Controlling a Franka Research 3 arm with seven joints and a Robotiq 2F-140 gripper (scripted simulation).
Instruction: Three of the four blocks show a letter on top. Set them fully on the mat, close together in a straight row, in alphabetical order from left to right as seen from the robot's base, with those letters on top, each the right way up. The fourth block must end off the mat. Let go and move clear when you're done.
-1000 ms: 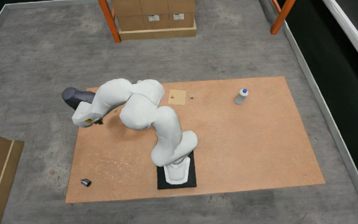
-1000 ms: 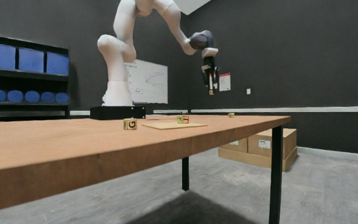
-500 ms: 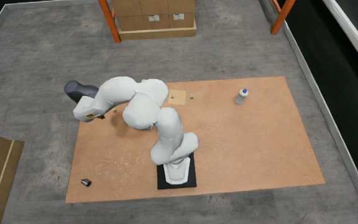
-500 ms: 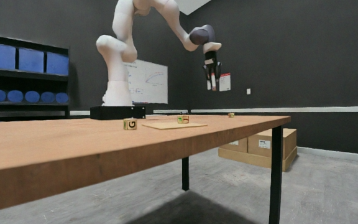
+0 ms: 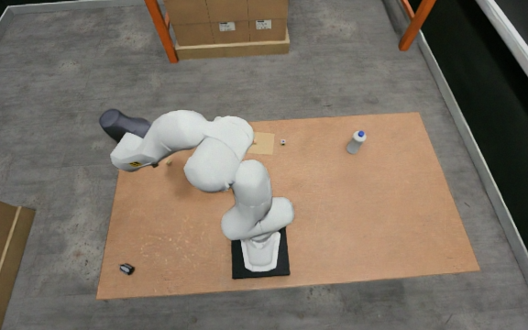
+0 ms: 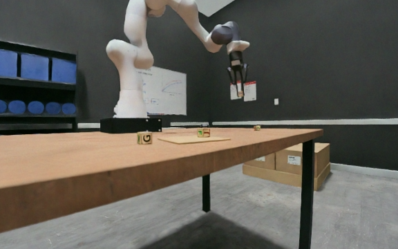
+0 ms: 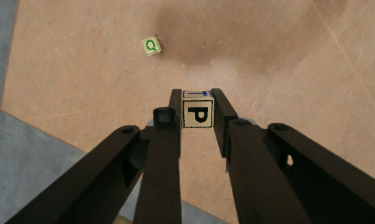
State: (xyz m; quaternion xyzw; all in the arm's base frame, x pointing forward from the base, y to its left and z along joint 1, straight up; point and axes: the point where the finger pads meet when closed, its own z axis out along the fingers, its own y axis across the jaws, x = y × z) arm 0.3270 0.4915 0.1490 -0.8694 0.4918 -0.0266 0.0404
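Now: hand 510 mm to the left of the pale yellow mat, 220 mm above it and 210 mm short of it. Also, from my hand: block: 210 mm below, 100 mm ahead, 10 mm to the left; then white bottle: 1020 mm to the right, 160 mm ahead, 140 mm below; then black object: 450 mm behind, 210 mm below, 140 mm to the left.
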